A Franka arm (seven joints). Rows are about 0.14 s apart.
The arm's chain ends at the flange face. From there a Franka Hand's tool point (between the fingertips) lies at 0.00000 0.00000 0.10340 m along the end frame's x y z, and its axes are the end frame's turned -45 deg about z.
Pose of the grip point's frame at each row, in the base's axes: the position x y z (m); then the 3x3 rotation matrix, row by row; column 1 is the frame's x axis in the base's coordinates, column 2 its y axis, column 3 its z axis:
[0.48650 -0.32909 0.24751], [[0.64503 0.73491 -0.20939], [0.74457 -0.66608 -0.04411], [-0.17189 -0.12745 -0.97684]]
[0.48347 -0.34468 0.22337], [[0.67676 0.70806 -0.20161], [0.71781 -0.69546 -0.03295], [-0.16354 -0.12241 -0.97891]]
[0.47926 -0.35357 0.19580], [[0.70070 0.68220 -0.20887], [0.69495 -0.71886 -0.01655], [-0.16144 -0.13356 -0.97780]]
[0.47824 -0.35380 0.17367], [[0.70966 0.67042 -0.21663], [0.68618 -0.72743 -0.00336], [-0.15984 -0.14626 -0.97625]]
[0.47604 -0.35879 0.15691], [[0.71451 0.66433 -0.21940], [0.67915 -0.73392 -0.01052], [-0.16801 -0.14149 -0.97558]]
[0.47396 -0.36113 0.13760], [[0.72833 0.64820 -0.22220], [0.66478 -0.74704 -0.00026], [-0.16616 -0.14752 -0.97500]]
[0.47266 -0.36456 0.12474], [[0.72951 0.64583 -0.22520], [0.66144 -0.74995 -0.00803], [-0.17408 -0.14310 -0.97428]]
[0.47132 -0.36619 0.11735], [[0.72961 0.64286 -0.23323], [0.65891 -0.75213 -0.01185], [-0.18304 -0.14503 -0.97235]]
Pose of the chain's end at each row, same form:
[0.50815 -0.32453 0.34852], [[0.97576 0.06355 -0.20939], [0.05550 -0.99748 -0.04411], [-0.21167 0.03142 -0.97684]]
[0.50432 -0.34127 0.32459], [[0.97922 0.02213 -0.20161], [0.01580 -0.99933 -0.03295], [-0.20220 0.02908 -0.97891]]
[0.50086 -0.35186 0.29690], [[0.97786 -0.01308 -0.20887], [-0.01691 -0.99971 -0.01655], [-0.20860 0.01971 -0.97780]]
[0.50064 -0.35345 0.27461], [[0.97586 -0.02775 -0.21663], [-0.02917 -0.99957 -0.00336], [-0.21645 0.00960 -0.97625]]
[0.49873 -0.35770 0.25778], [[0.97499 -0.03548 -0.21940], [-0.03873 -0.99919 -0.01052], [-0.21885 0.01875 -0.97558]]
[0.49694 -0.36110 0.23841], [[0.97335 -0.05666 -0.22220], [-0.05817 -0.99831 -0.00026], [-0.22181 0.01318 -0.97500]]
[0.49595 -0.36373 0.22548], [[0.97251 -0.05917 -0.22520], [-0.06259 -0.99800 -0.00803], [-0.22428 0.02191 -0.97428]]
[0.49544 -0.36496 0.21789], [[0.97048 -0.06134 -0.23323], [-0.06592 -0.99776 -0.01185], [-0.23198 0.02688 -0.97235]]

